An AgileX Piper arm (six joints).
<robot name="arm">
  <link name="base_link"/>
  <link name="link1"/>
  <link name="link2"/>
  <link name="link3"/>
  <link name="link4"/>
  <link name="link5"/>
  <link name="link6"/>
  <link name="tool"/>
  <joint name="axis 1" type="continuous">
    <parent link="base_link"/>
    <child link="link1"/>
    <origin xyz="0 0 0.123" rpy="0 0 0"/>
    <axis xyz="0 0 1"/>
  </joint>
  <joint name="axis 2" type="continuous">
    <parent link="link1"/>
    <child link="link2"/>
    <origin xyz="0 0 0" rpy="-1.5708 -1.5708 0"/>
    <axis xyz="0 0 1"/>
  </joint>
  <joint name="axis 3" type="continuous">
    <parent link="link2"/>
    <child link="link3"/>
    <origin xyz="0.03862 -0.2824 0" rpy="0 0 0"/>
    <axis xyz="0 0 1"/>
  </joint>
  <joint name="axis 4" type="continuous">
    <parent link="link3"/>
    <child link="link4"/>
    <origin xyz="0.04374 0.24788 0" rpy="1.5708 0 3.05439"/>
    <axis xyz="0 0 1"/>
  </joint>
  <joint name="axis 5" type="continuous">
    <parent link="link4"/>
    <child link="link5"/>
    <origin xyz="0 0 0" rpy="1.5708 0 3.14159"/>
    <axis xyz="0 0 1"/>
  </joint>
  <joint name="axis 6" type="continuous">
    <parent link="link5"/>
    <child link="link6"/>
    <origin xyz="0 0.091 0" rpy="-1.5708 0 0"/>
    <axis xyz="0 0 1"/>
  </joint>
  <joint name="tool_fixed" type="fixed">
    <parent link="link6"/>
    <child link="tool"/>
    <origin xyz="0 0 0" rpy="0 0 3.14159"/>
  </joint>
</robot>
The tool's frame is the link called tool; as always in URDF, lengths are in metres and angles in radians. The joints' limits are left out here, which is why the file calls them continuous.
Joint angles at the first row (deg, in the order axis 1, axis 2, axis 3, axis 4, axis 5, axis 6):
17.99, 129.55, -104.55, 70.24, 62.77, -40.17
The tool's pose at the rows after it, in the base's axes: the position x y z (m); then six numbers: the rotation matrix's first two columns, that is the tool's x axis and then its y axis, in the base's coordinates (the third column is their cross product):
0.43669 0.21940 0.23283 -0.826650 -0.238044 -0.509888 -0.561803 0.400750 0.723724
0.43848 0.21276 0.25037 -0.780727 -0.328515 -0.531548 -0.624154 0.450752 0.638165
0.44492 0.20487 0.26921 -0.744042 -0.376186 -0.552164 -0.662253 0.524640 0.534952
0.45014 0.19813 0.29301 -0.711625 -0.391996 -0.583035 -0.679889 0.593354 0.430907
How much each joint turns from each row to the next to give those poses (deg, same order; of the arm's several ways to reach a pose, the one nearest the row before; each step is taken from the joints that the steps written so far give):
-0.24, -0.62, -4.48, -4.31, 3.04, 0.27
-0.27, -0.48, -5.07, -8.73, 2.80, 3.11
-0.26, -0.03, -5.95, -8.60, 1.04, 3.98
-0.04, -0.22, -6.05, -7.37, 0.38, 4.07

